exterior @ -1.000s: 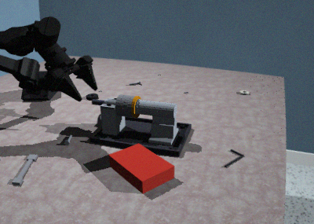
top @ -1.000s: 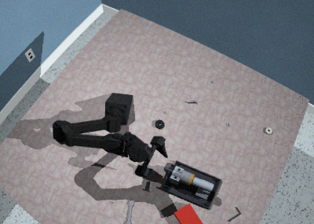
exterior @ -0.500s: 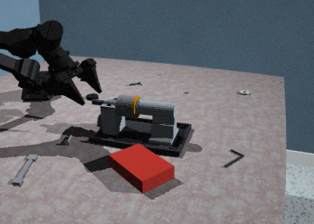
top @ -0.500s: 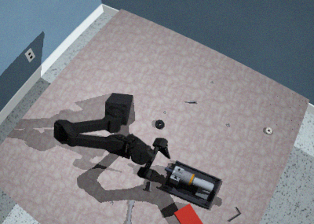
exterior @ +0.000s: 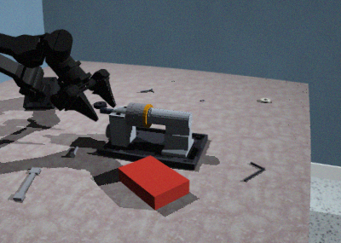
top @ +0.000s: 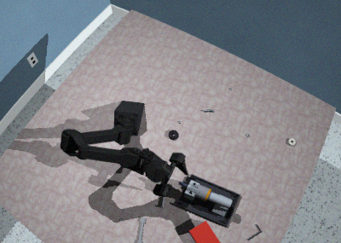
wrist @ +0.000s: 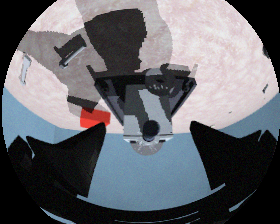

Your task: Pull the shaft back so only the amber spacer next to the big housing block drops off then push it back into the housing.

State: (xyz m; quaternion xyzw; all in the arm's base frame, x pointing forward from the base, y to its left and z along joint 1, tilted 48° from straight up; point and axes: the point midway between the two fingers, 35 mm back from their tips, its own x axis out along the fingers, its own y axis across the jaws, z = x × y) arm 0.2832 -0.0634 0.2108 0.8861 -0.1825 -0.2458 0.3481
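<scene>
Now: hand 110 mm short of the dark shaft, 20 mm to the left of it and 20 mm above it. The rest, counted from my hand: black disc: 230 mm to the left, 90 mm below, 80 mm behind; then grey spacer: 110 mm ahead, 20 mm to the right, 20 mm below; then amber spacer: 130 mm ahead, 20 mm to the right, 20 mm below.
</scene>
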